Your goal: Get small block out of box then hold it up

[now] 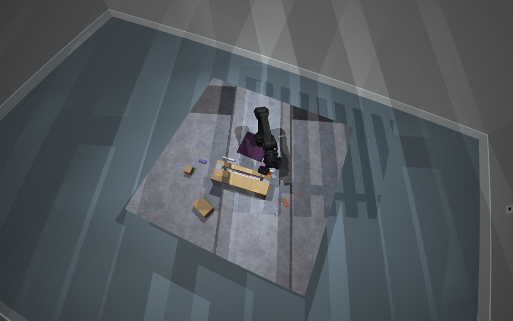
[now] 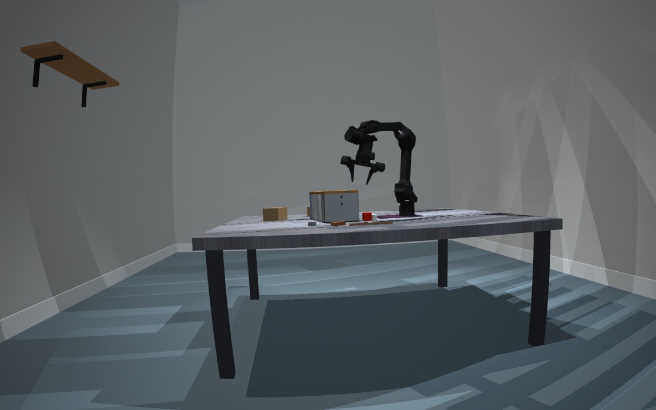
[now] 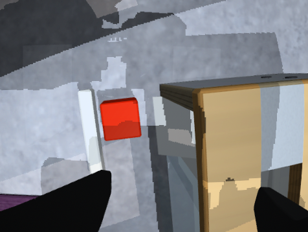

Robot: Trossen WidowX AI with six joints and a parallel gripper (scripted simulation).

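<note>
Now: gripper tip 3 cm past the small red block, 1 cm to the right of it and 14 cm above it. From my gripper tip the other things lie so: small grey cube (22 cm ahead, 16 cm to the left, 15 cm below); tan box (36 cm ahead, 32 cm to the right, 13 cm below); thin stick (24 cm to the left, 15 cm below).
</note>
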